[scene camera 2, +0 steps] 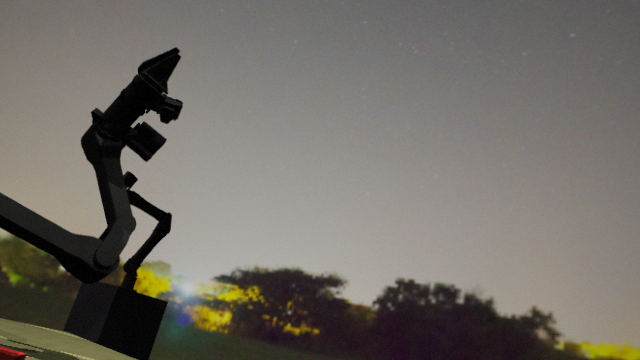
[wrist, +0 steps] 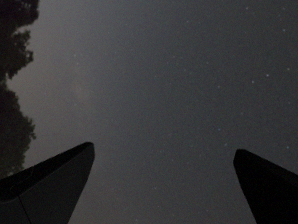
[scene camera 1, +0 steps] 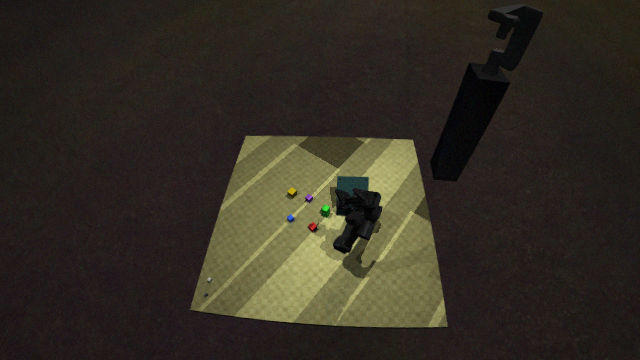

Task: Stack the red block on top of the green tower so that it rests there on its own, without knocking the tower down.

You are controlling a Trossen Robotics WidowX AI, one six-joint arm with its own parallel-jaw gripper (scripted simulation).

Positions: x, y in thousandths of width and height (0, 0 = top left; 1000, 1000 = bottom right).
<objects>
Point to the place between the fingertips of my gripper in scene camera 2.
279, 143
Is my gripper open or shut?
Open.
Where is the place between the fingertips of my gripper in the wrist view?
555, 685
</objects>
